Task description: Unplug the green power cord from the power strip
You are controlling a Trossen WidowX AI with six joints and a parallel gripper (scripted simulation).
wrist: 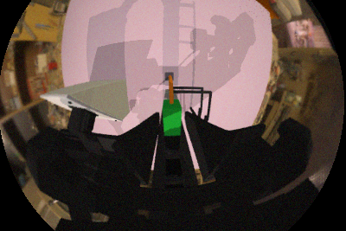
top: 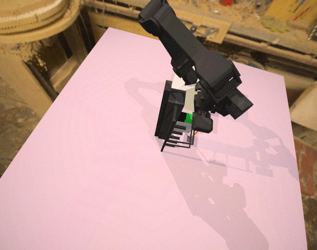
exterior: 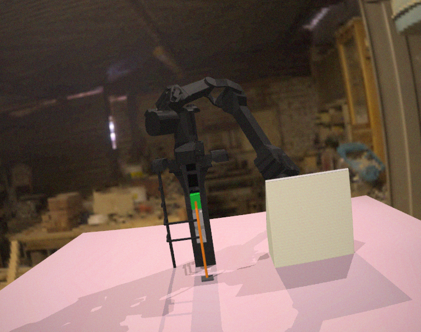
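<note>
Now: gripper tip 10 mm short of the green plug, 30 mm to the left of it and 10 mm above it. From my gripper tip the other things lie so: grey foot 10 mm behind, 40 mm to the left, 210 mm below.
</note>
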